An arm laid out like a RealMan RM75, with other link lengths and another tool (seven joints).
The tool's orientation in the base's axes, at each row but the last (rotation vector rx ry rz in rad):
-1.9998, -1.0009, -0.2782
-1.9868, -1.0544, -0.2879
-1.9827, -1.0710, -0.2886
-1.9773, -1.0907, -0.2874
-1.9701, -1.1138, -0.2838
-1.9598, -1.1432, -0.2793
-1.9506, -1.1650, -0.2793
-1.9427, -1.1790, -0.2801
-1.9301, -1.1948, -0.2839
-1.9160, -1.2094, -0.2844
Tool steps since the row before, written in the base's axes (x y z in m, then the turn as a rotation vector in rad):
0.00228, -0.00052, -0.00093, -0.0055, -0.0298, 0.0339
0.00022, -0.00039, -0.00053, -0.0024, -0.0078, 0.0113
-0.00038, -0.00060, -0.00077, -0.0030, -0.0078, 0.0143
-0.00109, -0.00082, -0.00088, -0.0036, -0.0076, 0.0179
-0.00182, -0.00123, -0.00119, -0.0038, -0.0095, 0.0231
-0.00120, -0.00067, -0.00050, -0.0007, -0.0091, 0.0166
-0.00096, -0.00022, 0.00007, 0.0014, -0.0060, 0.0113
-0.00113, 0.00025, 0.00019, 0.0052, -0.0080, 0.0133
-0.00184, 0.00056, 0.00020, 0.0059, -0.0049, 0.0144
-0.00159, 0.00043, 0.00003, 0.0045, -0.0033, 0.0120
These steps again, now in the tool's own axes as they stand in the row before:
0.00072, 0.00240, -0.00022, -0.0022, -0.0152, -0.0428
-0.00037, 0.00059, -0.00001, 0.0002, -0.0061, -0.0125
-0.00100, 0.00031, 0.00008, 0.0014, -0.0083, -0.0143
-0.00161, -0.00014, 0.00012, 0.0031, -0.0108, -0.0163
-0.00245, -0.00046, 0.00017, 0.0047, -0.0134, -0.0209
-0.00136, -0.00053, 0.00006, 0.0031, -0.0074, -0.0171
-0.00062, -0.00077, -0.00001, 0.0033, -0.0036, -0.0119
-0.00034, -0.00108, 0.00031, 0.0052, -0.0011, -0.0155
-0.00049, -0.00174, 0.00070, 0.0081, -0.0017, -0.0140
-0.00052, -0.00142, 0.00066, 0.0071, -0.0020, -0.0110

